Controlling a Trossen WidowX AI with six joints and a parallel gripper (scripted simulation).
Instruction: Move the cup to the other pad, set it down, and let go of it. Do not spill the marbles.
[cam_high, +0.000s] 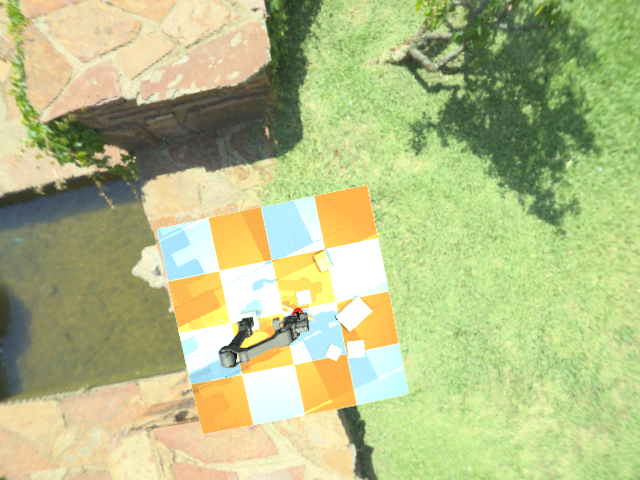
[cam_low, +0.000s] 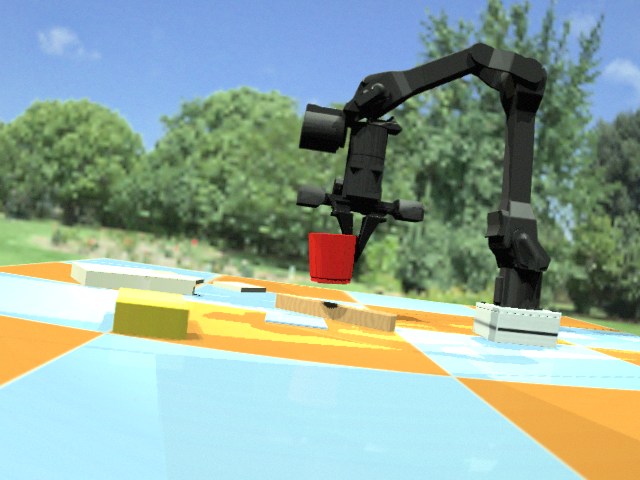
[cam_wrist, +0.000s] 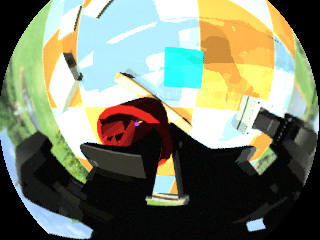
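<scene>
Now: gripper tip 3 cm past the cyan pad, 9 cm to the left of it and 10 cm above it. From my gripper tip the other things lie so: red cup: 3 cm ahead; yellow block: 20 cm ahead, 28 cm to the left, 7 cm below; wooden bar: 2 cm ahead, 1 cm to the right, 9 cm below.
</scene>
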